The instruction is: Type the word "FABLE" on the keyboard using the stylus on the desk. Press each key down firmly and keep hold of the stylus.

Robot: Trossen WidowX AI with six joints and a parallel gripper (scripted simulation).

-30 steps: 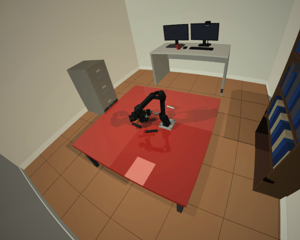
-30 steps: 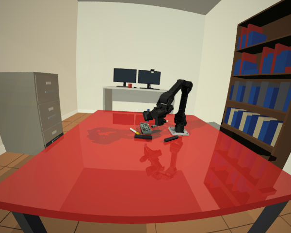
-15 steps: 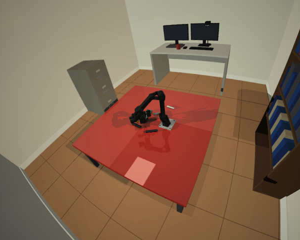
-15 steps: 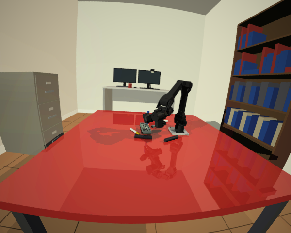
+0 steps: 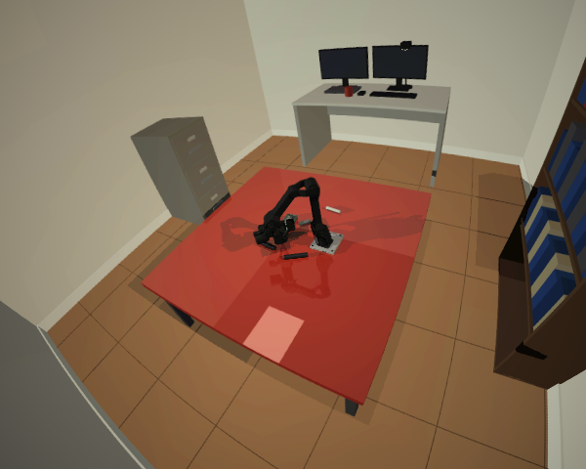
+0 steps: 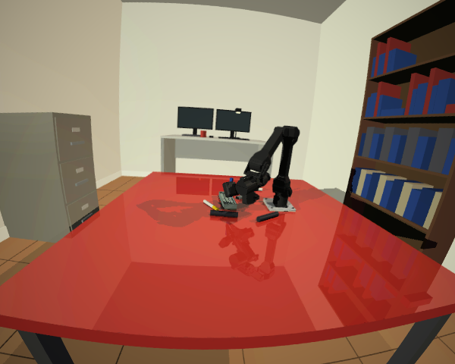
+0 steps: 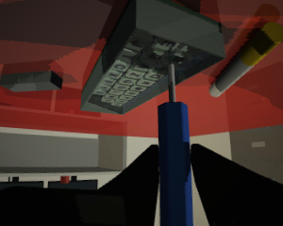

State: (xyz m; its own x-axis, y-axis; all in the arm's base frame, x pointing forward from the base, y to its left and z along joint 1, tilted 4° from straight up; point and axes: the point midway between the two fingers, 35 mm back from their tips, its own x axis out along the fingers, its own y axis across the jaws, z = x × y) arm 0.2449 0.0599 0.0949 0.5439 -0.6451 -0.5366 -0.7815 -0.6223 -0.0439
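Right now my gripper tip is 80 mm short of the white-and-yellow marker, 80 mm above it and 10 mm to the right of it. Also, from my gripper tip: dark blue stylus: 10 mm below; then small grey block: 150 mm to the right, 80 mm below, 70 mm behind; then thin grey tip: 50 mm below.
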